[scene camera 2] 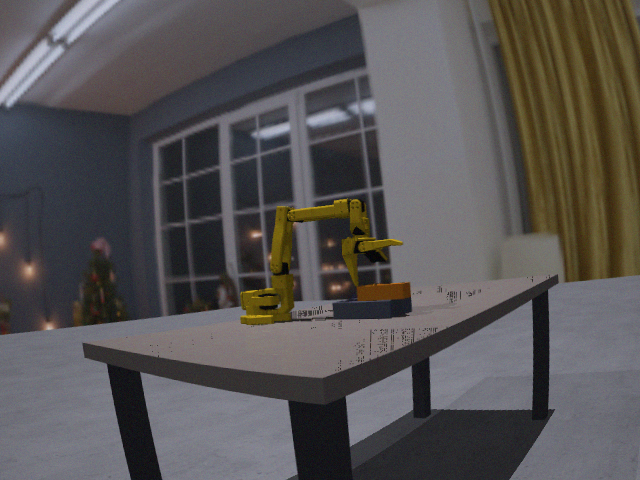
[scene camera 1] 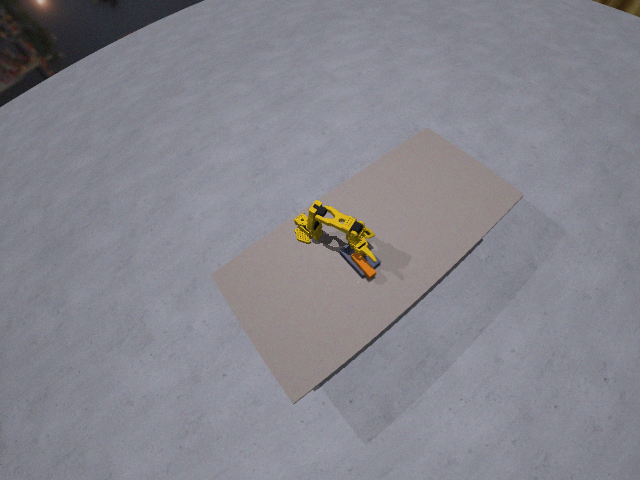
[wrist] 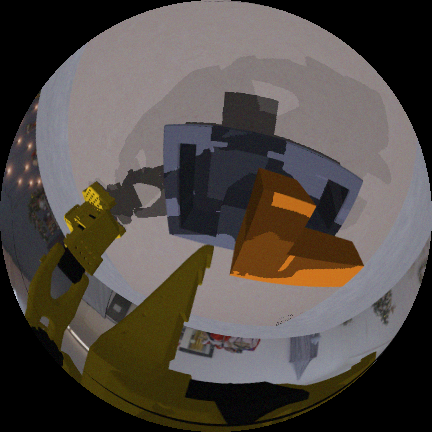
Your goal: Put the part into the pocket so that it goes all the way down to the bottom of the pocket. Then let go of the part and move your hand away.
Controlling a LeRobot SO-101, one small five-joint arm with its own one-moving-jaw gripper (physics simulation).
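Frame: origin at the arm's base, x ahead, y left, z up, level; metres.
Where they show: hand, its tool point: [scene camera 2: 357, 284] [scene camera 1: 353, 248] [wrist: 212, 254]; arm's base, origin of its link: [scene camera 2: 273, 321] [scene camera 1: 311, 235] [wrist: 110, 212].
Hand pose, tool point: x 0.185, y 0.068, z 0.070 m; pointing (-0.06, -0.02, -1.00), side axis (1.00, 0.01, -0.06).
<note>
Each offset is from my tool point to the top centre of the thing. Level surfaces: height alone.
The orange L-shaped part @[dz -0.004, dx +0.068, dy +0.006 m] [scene camera 1: 363, 265] [scene camera 2: 383, 291] [wrist: 272, 230] lies roughly level on top of the slate-blue block with the pocket @[dz -0.034, dx +0.025, dy +0.012 m] [scene camera 1: 353, 264] [scene camera 2: 361, 309] [wrist: 173, 150]. It stands above the rim and reaches past one wall in the wrist view. Much of the dark pocket floor shows beside it. My gripper [scene camera 1: 374, 248] [scene camera 2: 379, 264] [wrist: 292, 300] is fully open and empty. Its fixed jaw points down, its tip close to the part's arm-side end in scene view 2 and left of the part in the wrist view. The moving jaw is swung far out. Contact cannot be told.
The block stands on the beige table top @[dz -0.070 m] [scene camera 1: 439, 191] [scene camera 2: 206, 346] [wrist: 145, 40]. The yellow arm base [scene camera 1: 302, 235] [scene camera 2: 266, 310] [wrist: 92, 237] stands at the table's edge. The arm's shadow falls over the block and table.
</note>
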